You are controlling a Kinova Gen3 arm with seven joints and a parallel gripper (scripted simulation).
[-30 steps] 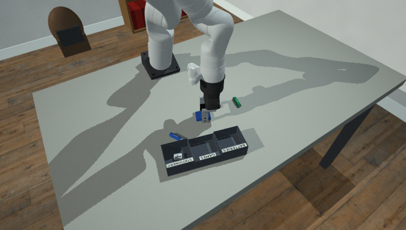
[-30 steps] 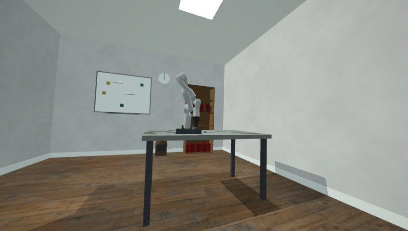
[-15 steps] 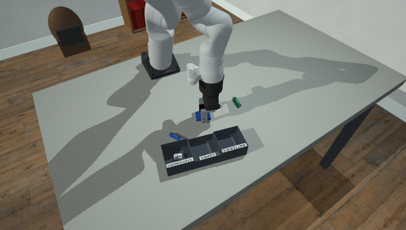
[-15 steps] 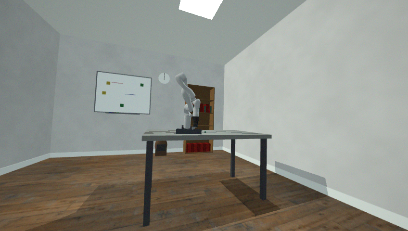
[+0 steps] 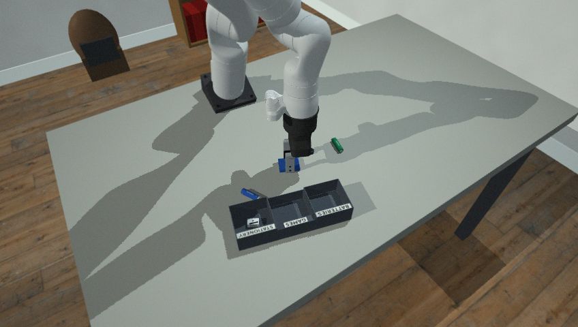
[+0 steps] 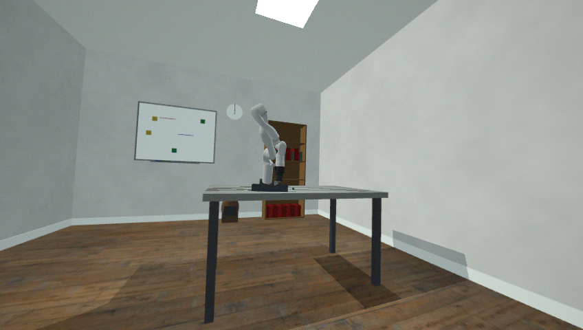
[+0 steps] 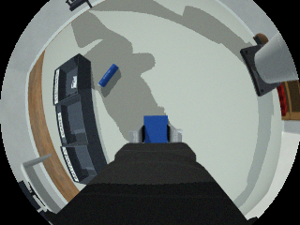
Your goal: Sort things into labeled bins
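Right now the small white thing is 8 cm ahead of my hand and 17 cm to the right of it. From my hand the other things lie so: blue battery: 1 cm ahead, 13 cm to the right, 1 cm below; blue block: 1 cm below; black piece: 7 cm to the left, 2 cm below.
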